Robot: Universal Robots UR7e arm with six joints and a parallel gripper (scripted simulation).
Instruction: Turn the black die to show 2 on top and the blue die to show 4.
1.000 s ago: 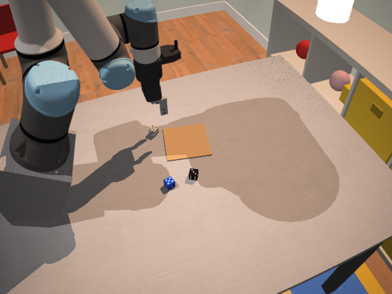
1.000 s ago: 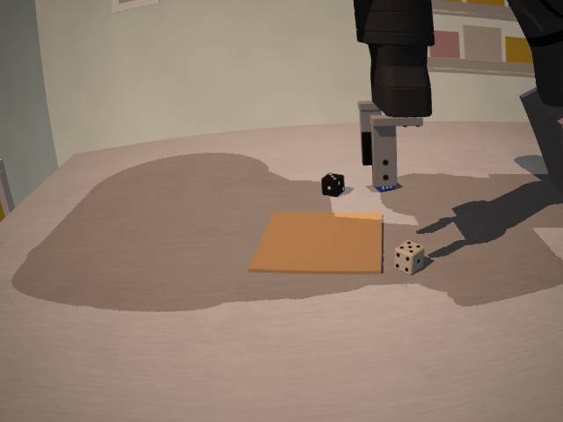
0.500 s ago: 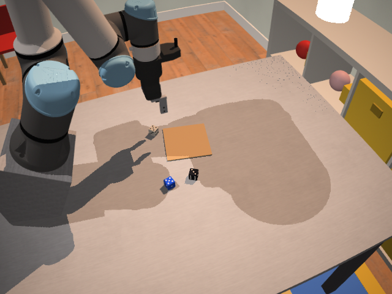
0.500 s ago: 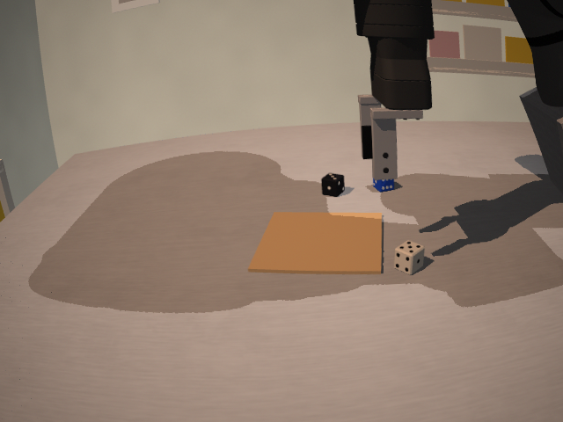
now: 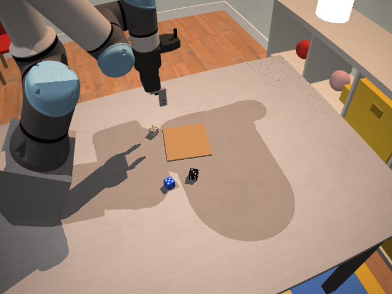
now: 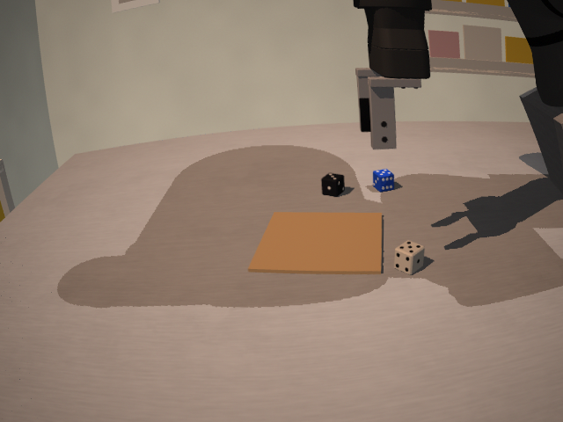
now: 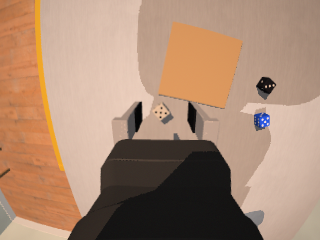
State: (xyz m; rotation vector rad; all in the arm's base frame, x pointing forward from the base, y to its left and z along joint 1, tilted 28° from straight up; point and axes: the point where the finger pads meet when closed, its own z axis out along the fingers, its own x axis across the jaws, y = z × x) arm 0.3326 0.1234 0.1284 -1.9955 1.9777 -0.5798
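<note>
My hand is 210 mm to the left of the black die, 150 mm above it and 20 mm short of it. Round my hand: white die (150 mm below, 30 mm behind, 10 mm to the left); blue die (210 mm to the right, 150 mm below, 50 mm behind); orange mat (160 mm below, 70 mm to the right, 50 mm ahead).
</note>
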